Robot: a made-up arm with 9 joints.
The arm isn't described. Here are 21 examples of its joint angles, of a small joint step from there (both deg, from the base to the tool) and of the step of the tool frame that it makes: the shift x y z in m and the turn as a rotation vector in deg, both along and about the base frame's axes.
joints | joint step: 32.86 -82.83 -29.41 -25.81 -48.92 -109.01 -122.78 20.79 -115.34 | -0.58 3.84 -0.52 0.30 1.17 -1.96 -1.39 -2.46 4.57
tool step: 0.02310 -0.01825 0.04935 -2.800 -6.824 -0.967
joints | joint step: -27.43 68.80 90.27 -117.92 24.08 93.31 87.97 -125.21 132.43 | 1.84 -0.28 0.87 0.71 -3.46 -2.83 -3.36 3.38 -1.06
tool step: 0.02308 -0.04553 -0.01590 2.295 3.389 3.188
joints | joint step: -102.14 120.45 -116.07 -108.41 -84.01 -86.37 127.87 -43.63 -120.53 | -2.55 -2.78 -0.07 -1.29 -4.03 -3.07 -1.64 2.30 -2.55
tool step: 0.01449 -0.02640 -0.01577 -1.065 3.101 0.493
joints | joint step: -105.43 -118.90 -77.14 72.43 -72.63 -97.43 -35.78 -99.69 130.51 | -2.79 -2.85 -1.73 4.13 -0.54 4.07 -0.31 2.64 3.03
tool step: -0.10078 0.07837 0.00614 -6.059 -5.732 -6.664
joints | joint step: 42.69 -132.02 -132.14 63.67 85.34 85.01 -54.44 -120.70 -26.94 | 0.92 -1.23 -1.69 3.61 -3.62 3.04 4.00 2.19 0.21
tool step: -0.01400 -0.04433 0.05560 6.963 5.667 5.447
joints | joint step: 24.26 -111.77 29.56 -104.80 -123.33 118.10 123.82 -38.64 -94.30 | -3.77 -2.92 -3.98 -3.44 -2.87 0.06 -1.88 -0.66 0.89
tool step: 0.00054 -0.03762 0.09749 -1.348 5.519 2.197
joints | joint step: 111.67 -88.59 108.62 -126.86 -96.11 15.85 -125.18 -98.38 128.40 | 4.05 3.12 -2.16 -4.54 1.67 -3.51 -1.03 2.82 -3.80
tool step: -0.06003 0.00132 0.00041 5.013 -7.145 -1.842
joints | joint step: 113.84 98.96 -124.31 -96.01 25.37 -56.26 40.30 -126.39 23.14 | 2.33 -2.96 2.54 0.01 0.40 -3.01 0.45 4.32 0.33
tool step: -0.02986 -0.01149 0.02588 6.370 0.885 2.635
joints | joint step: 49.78 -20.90 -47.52 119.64 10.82 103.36 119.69 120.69 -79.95 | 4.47 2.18 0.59 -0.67 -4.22 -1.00 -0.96 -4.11 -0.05
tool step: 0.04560 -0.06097 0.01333 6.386 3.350 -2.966
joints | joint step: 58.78 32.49 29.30 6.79 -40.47 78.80 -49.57 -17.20 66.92 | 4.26 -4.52 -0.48 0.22 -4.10 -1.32 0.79 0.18 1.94
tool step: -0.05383 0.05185 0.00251 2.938 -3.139 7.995
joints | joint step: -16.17 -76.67 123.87 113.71 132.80 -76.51 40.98 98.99 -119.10 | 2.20 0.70 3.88 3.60 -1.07 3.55 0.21 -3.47 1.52
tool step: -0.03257 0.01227 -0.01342 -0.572 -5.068 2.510
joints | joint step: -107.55 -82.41 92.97 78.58 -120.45 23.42 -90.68 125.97 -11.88 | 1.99 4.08 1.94 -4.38 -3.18 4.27 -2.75 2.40 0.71
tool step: -0.03132 -0.04176 0.01544 -0.866 0.095 1.662
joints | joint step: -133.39 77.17 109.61 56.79 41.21 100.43 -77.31 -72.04 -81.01 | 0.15 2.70 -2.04 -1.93 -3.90 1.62 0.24 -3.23 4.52
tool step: 0.01086 -0.00102 0.07154 -9.840 2.035 -1.393
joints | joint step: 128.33 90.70 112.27 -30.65 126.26 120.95 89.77 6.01 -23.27 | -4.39 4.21 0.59 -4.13 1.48 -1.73 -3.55 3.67 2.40
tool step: 0.04227 0.00438 -0.05299 -0.314 -4.785 -2.313
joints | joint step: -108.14 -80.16 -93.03 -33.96 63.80 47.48 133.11 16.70 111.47 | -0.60 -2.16 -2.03 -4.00 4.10 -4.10 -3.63 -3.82 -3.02
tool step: 0.04545 0.05721 0.06205 3.156 -10.307 2.457
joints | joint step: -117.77 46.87 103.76 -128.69 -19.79 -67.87 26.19 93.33 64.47 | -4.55 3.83 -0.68 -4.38 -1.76 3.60 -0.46 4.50 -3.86
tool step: 0.06415 -0.00253 -0.00561 2.637 3.598 -5.560
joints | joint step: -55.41 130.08 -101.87 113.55 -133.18 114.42 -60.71 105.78 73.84 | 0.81 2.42 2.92 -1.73 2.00 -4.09 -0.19 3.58 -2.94
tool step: -0.05476 -0.01540 0.02959 -0.851 -7.932 7.887
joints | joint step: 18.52 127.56 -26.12 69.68 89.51 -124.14 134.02 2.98 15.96 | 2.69 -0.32 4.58 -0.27 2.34 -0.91 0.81 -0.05 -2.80
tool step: 0.02532 -0.06604 -0.07934 10.509 1.574 5.230
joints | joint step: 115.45 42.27 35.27 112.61 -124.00 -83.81 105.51 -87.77 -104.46 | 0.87 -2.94 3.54 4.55 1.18 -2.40 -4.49 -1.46 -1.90
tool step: -0.04907 0.03121 0.06110 1.886 0.491 6.729
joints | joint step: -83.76 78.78 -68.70 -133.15 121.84 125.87 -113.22 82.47 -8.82 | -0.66 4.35 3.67 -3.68 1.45 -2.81 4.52 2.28 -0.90
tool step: -0.03658 0.00686 -0.01341 -4.967 -2.680 5.358
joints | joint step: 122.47 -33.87 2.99 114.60 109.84 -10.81 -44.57 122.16 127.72 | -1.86 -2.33 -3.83 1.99 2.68 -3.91 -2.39 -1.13 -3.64
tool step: 0.00833 -0.00563 -0.01091 -2.117 -5.280 3.814
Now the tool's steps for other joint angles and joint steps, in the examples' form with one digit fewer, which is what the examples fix.
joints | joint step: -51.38 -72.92 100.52 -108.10 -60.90 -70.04 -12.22 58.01 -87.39 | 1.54 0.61 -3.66 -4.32 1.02 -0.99 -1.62 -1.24 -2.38
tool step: -0.0319 -0.0154 -0.0732 6.10 3.97 -1.34
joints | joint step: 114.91 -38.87 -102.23 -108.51 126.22 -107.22 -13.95 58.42 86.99 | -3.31 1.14 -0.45 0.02 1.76 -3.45 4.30 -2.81 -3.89
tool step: 0.0114 0.0396 0.0010 2.72 7.04 -2.46
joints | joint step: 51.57 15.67 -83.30 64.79 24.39 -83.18 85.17 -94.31 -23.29 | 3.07 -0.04 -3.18 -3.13 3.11 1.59 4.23 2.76 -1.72
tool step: -0.0875 0.0021 0.0402 -0.16 -5.44 -5.73
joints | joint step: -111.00 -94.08 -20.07 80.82 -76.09 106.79 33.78 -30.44 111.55 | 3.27 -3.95 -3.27 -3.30 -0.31 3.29 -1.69 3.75 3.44
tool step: -0.0094 -0.0423 -0.0551 3.10 1.32 -7.20
